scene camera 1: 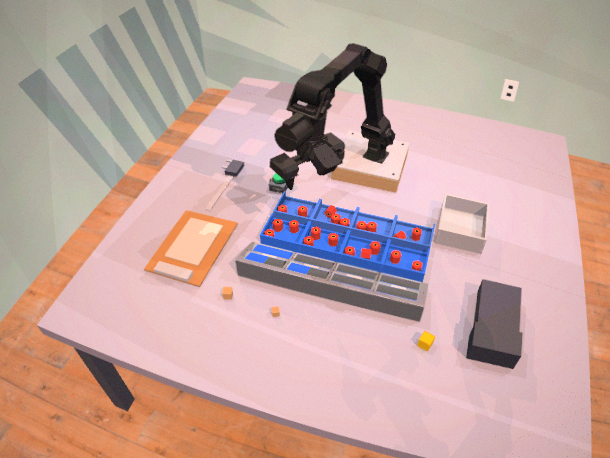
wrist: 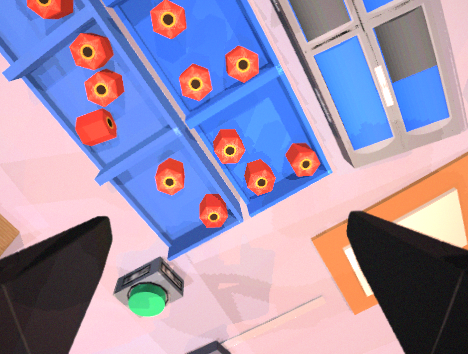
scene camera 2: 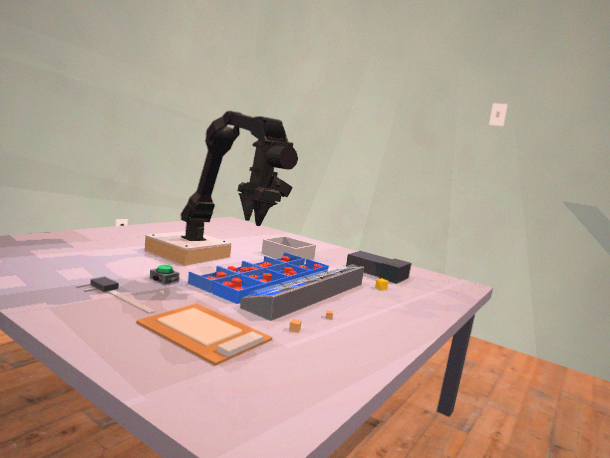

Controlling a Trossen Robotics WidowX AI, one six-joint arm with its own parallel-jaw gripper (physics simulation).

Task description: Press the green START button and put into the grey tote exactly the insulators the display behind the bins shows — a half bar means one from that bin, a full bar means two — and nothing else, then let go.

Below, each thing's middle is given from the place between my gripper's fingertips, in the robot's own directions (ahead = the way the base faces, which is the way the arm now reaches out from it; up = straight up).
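My hand is 160 mm above the grey tote [scene camera 1: 463, 224], and it's 370 mm to the right of it and 220 mm past it. There's a black box [scene camera 1: 495, 338] too, and that box is 160 mm below my hand, 540 mm to the left of it and 60 mm ahead of it.
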